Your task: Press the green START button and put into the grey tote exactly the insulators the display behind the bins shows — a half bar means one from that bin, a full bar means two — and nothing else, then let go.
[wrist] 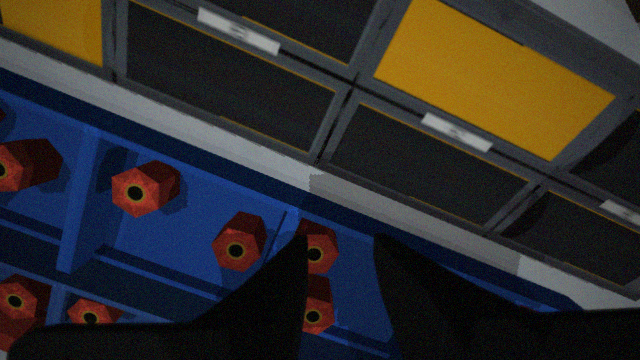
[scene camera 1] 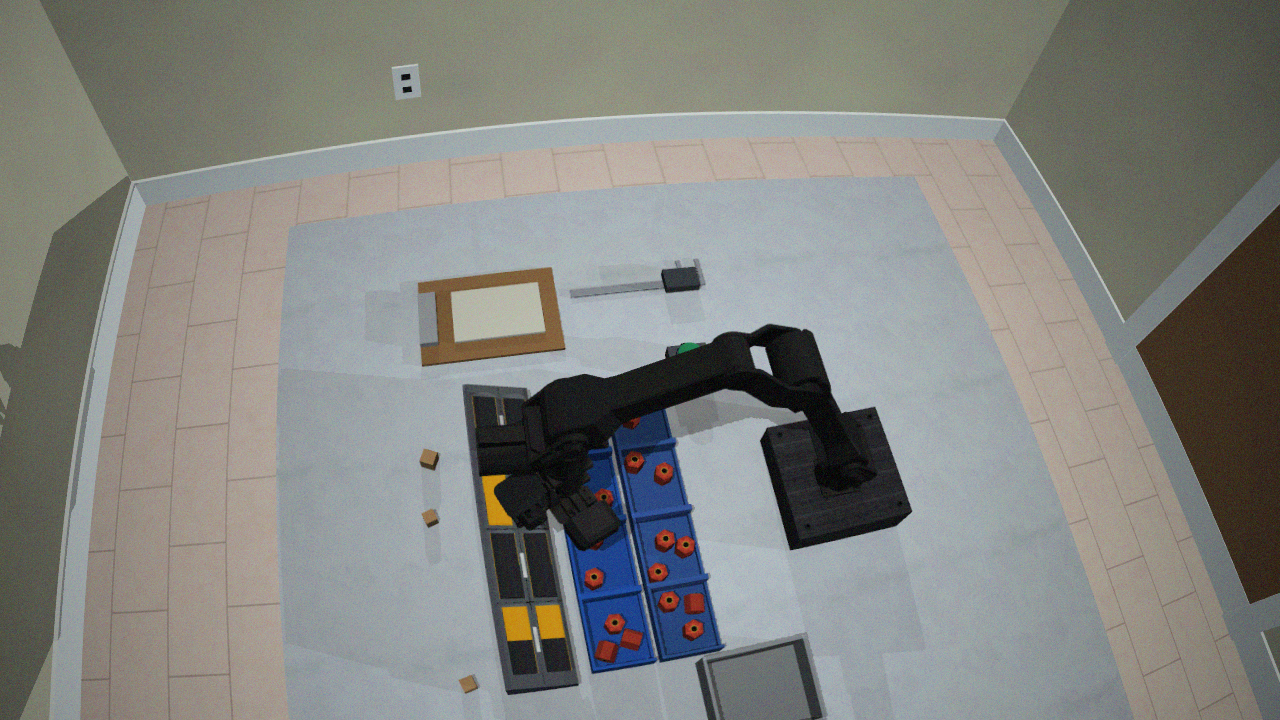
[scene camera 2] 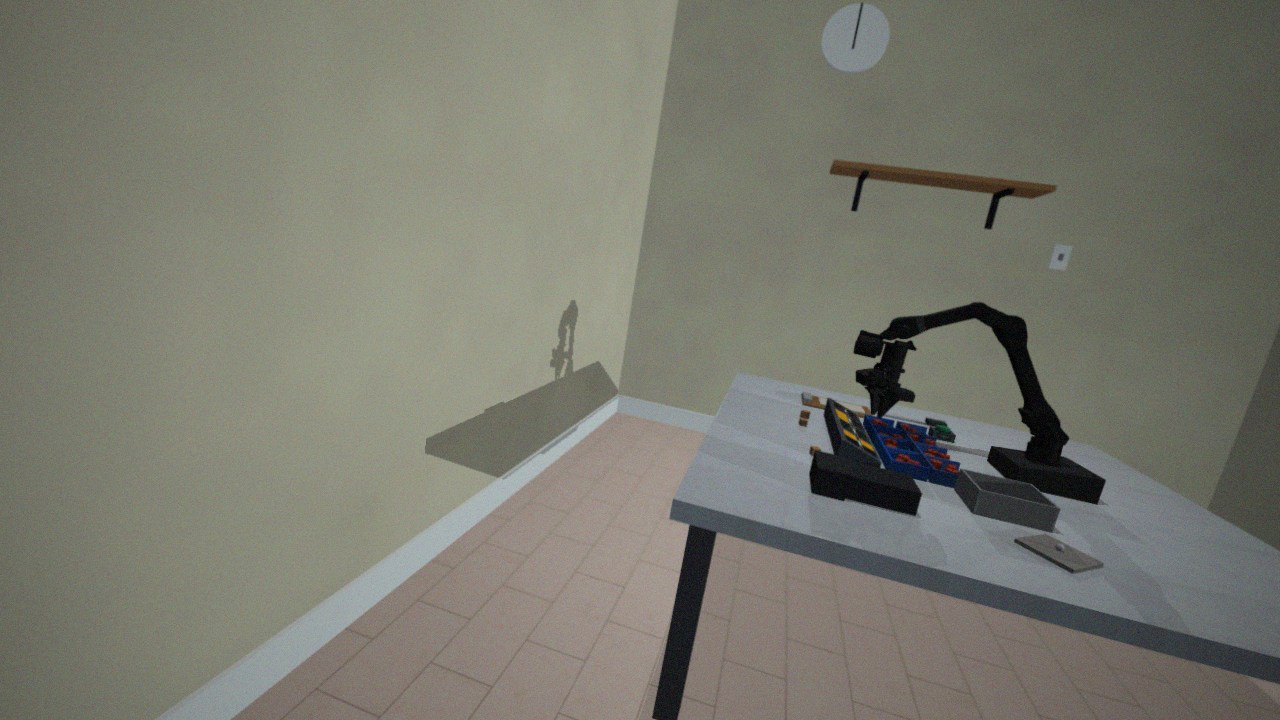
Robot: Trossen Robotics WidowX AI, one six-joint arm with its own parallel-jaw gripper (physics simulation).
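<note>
My gripper (scene camera 2: 879, 412) (wrist: 340, 245) is partly open and empty, above the blue bins (scene camera 1: 613, 557) (wrist: 187, 220). In the wrist view its fingertips frame orange-red insulators (wrist: 320, 245) below them, near a bin divider. The arm hides part of the bins in scene camera 1. The display (scene camera 1: 508, 565) (scene camera 2: 846, 429) (wrist: 230, 85) shows half yellow bars in both columns at the tote end, dark cells beside them, then a full yellow bar in the far column with a dark cell beside it. The START button (scene camera 1: 688, 346) shows green. The grey tote (scene camera 1: 760, 685) (scene camera 2: 1020, 508) has a bare visible floor.
A clipboard (scene camera 1: 496, 313) and caliper (scene camera 1: 617, 289) lie beyond the bins. Small brown blocks (scene camera 1: 428, 459) lie behind the display. A black box (scene camera 2: 863, 485) stands at the display's end, and a flat plate (scene camera 2: 1042, 548) lies near the tote. The arm's base (scene camera 1: 845, 519) stands right of the bins.
</note>
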